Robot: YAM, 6 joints.
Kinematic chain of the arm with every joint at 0, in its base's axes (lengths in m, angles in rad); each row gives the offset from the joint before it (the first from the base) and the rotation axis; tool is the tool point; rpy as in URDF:
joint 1: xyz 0 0 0.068 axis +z
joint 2: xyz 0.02 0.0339 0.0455 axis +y
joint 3: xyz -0.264 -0.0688 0 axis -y
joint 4: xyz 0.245 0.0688 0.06 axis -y
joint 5: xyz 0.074 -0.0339 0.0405 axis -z
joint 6: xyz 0.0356 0 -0.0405 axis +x
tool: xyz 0 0 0 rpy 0 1.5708 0
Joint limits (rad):
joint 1: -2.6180..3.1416
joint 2: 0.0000..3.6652
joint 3: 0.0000..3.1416
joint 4: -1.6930..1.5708
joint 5: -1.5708..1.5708
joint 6: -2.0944..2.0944
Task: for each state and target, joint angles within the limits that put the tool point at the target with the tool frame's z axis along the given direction. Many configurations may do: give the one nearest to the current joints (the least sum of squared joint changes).
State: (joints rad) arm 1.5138 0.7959 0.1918 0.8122 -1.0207 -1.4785
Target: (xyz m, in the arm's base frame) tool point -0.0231 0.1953 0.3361 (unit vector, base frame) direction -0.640 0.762 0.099
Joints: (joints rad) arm 1.5727 0.8356 0.6500 0.3146 -0.6926 -1.4785
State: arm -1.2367 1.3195 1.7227 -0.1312 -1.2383 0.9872
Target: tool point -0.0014 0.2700 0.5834 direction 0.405 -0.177 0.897
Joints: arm -1.5136 0.5018 2.1610 -0.3076 -0.4052 0.9872
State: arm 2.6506 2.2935 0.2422 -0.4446 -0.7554 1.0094
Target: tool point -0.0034 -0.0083 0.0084 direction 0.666 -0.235 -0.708
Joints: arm 3.1392 2.2997 0.0019 -0.0283 -0.2355 1.0094
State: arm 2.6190 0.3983 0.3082 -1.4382 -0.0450 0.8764
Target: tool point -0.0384 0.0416 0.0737 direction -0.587 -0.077 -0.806
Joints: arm 1.9468 0.5393 0.0021 -0.8568 -0.6117 0.8764
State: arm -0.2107 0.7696 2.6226 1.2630 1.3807 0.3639
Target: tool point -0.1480 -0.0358 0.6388 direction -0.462 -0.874 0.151
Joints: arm 0.0356 1.2035 2.4789 1.5689 1.0293 0.3639
